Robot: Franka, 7 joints.
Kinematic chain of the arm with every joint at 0, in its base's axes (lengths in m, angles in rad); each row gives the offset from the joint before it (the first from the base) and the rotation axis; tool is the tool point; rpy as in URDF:
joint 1: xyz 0 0 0.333 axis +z
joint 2: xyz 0 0 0 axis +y
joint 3: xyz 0 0 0.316 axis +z
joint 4: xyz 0.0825 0 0 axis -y
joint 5: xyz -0.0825 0 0.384 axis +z
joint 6: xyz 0 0 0 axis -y
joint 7: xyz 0.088 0 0 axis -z
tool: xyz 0 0 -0.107 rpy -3.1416 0 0
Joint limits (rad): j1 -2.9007..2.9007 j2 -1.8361..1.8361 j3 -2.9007..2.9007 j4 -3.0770..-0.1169 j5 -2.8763..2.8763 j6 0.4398..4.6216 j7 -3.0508..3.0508
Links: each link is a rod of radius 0.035 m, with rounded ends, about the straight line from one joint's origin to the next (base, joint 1, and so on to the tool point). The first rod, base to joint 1, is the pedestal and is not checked.
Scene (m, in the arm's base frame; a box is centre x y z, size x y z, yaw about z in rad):
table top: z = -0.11
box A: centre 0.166 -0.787 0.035 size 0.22 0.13 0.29 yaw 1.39
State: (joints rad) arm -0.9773 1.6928 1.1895 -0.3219 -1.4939 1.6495 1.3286
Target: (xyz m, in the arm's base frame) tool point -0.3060 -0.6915 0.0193
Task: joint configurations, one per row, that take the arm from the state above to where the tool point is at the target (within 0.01 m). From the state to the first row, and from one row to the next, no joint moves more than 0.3 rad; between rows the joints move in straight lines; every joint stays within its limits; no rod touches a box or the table.
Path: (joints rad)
1: -0.9874 1.4036 1.3578 -0.3071 -1.7468 1.9381 1.3623
2: -0.9974 1.1144 1.5261 -0.2923 -1.9997 2.2267 1.3960
3: -1.2767 1.2898 1.4125 -0.2430 -1.8730 2.0512 1.3448
4: -1.5560 1.4653 1.2989 -0.1936 -1.7463 1.8758 1.2936
5: -1.8353 1.6407 1.1853 -0.1442 -1.6196 1.7003 1.2424
6: -1.9911 1.8347 1.0475 -0.1169 -1.5983 1.7455 1.3286

